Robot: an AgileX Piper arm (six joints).
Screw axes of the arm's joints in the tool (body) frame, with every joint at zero. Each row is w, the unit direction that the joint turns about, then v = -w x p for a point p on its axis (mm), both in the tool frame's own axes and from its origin. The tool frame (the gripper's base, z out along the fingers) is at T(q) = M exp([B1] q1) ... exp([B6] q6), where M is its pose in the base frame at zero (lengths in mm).
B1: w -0.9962 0 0.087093 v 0.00 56.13 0.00
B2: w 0 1 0 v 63.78 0.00 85.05
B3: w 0 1 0 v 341.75 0.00 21.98
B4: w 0 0 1 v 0.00 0.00 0.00
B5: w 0 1 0 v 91.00 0.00 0.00
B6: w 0 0 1 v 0.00 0.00 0.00
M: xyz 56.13 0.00 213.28 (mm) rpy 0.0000 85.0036 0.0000 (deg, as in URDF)
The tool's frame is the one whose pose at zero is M.
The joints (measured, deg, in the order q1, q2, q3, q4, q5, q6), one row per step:
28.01, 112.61, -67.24, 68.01, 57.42, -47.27
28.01, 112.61, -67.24, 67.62, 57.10, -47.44
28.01, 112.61, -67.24, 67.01, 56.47, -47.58
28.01, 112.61, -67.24, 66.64, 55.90, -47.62
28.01, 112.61, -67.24, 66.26, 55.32, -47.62
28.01, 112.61, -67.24, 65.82, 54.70, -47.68
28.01, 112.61, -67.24, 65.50, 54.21, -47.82
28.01, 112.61, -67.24, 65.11, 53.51, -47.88
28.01, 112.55, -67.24, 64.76, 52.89, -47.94
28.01, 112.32, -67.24, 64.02, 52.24, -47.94
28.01, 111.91, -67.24, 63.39, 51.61, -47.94
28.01, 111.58, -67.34, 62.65, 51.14, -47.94
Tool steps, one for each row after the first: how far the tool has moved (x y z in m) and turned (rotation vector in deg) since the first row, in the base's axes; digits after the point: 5 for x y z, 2 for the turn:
0.00028, -0.00036, -0.00057, -0.34, -0.47, 0.13
0.00092, -0.00095, -0.00152, -0.95, -1.19, 0.16
0.00159, -0.00133, -0.00219, -1.39, -1.71, 0.03
0.00228, -0.00173, -0.00288, -1.84, -2.21, -0.13
0.00301, -0.00219, -0.00362, -2.33, -2.80, -0.24
0.00360, -0.00254, -0.00418, -2.69, -3.34, -0.28
0.00448, -0.00298, -0.00490, -3.17, -3.97, -0.48
0.00522, -0.00341, -0.00514, -3.57, -4.60, -0.65
0.00575, -0.00422, -0.00461, -4.16, -5.49, -0.62
0.00620, -0.00501, -0.00279, -4.58, -6.50, -0.67
0.00673, -0.00567, -0.00109, -5.00, -7.47, -0.53

